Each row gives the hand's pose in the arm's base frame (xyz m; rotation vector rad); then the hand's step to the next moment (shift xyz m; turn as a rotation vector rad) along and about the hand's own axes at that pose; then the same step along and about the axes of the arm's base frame.
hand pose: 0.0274 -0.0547 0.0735 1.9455 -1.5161 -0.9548
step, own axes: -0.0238 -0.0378 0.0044 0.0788 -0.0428 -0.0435
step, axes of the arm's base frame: 0.0168 0.0330 -0.0254 0.0710 -0.0665 -0.0219
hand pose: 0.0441 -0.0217 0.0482 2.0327 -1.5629 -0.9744
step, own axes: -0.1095 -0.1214 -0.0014 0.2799 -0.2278 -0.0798
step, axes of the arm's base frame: 0.0681 0.1399 -0.0500 0.2488 -0.2060 -0.1796
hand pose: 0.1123 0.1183 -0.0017 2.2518 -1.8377 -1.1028
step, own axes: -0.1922 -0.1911 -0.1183 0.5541 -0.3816 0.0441
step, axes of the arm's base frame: 0.2149 0.1775 0.0988 0.3263 -0.3487 -0.4760
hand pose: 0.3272 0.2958 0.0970 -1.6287 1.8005 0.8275
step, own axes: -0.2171 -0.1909 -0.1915 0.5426 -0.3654 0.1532
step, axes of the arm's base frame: 0.2099 -0.0192 0.2753 0.3119 -0.2570 -0.5367
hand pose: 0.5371 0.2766 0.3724 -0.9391 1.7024 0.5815
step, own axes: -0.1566 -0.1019 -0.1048 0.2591 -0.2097 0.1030
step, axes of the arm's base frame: 0.0454 -0.0907 0.1887 0.1945 -0.1201 -0.2636
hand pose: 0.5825 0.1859 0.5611 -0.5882 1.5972 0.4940
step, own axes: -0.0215 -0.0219 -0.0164 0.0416 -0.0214 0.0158
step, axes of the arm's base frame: 0.0026 -0.0254 0.0236 0.0229 -0.0102 -0.0425
